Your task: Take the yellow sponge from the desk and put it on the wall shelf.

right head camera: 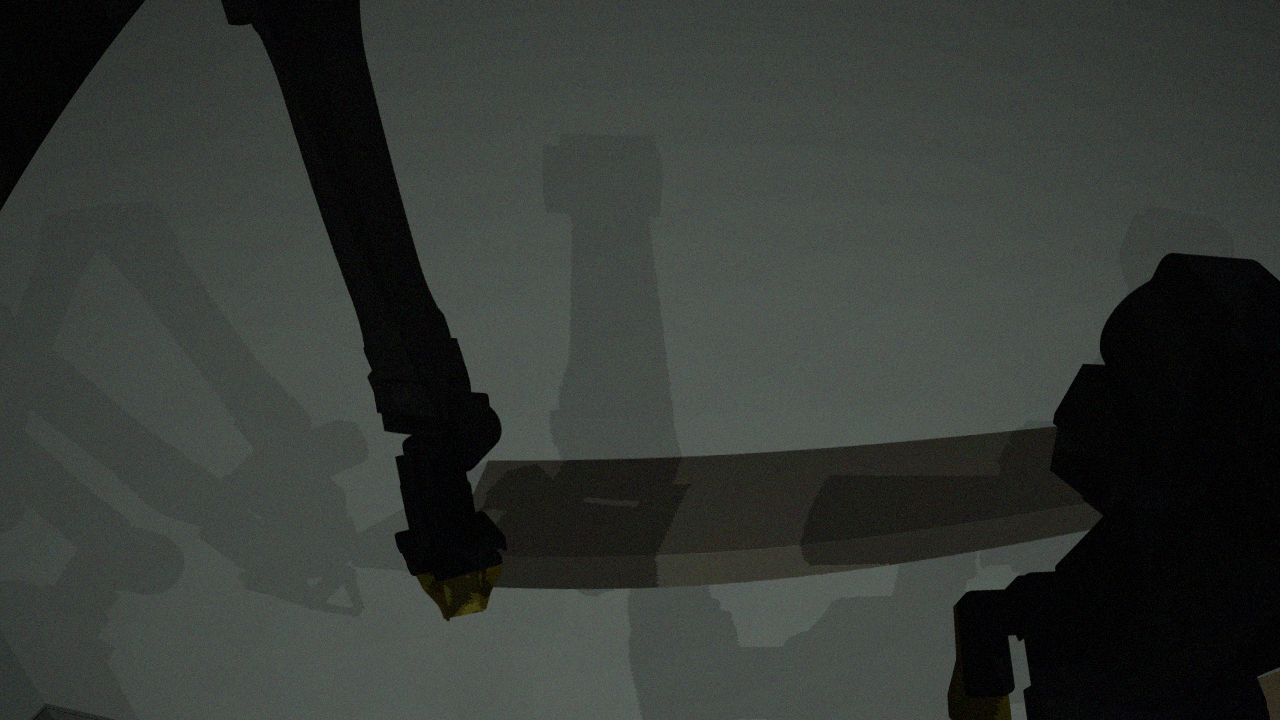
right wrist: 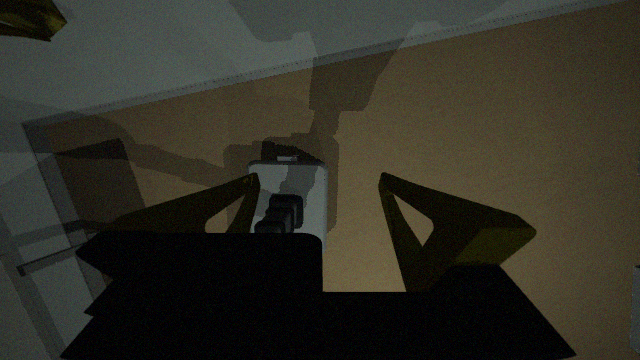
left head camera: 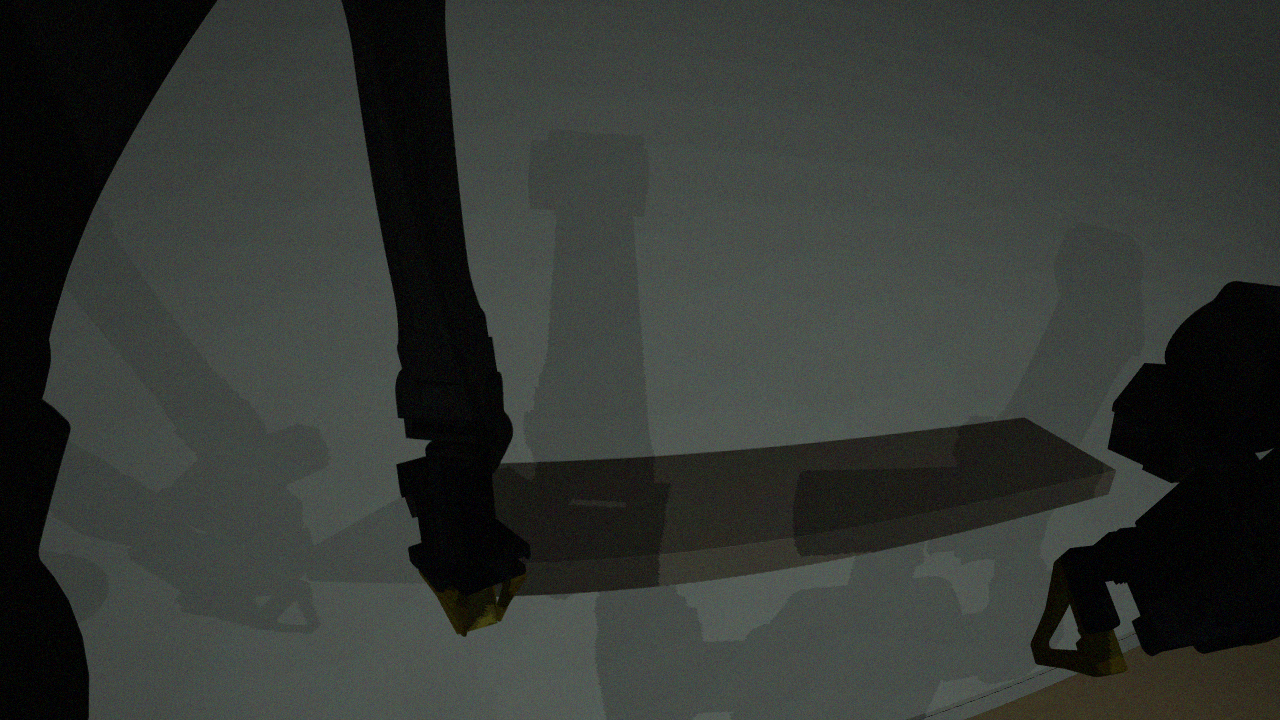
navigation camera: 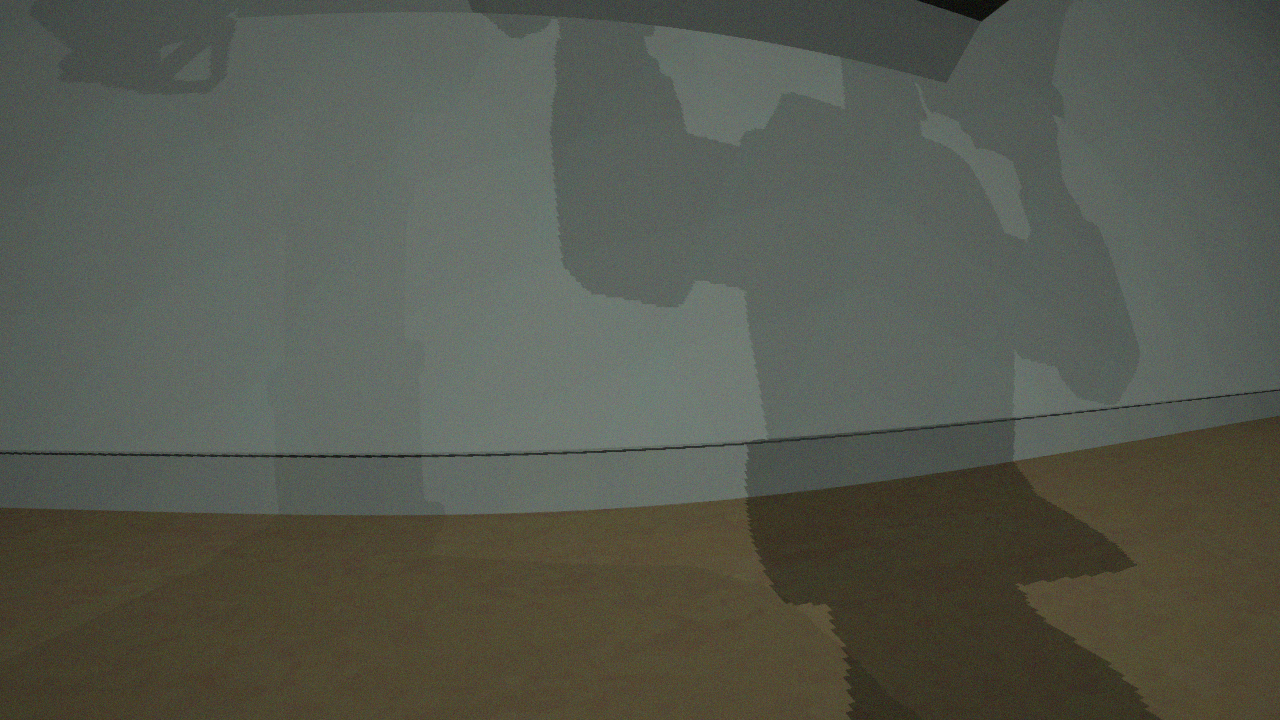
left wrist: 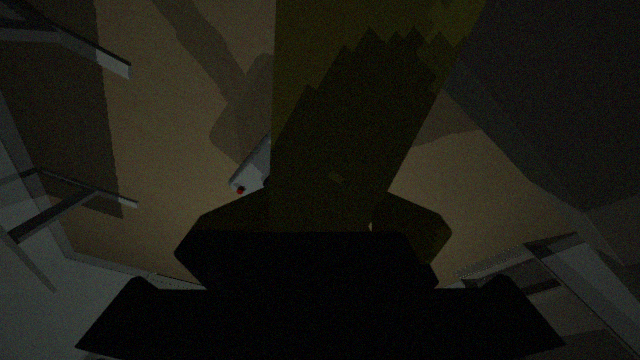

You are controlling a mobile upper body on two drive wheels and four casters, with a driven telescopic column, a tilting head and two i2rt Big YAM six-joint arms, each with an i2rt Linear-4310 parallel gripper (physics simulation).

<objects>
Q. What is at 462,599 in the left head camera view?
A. My left gripper.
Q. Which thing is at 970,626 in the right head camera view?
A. My right gripper.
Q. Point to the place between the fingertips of my left gripper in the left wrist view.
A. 319,179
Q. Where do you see a wall shelf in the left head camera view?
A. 599,525
</objects>
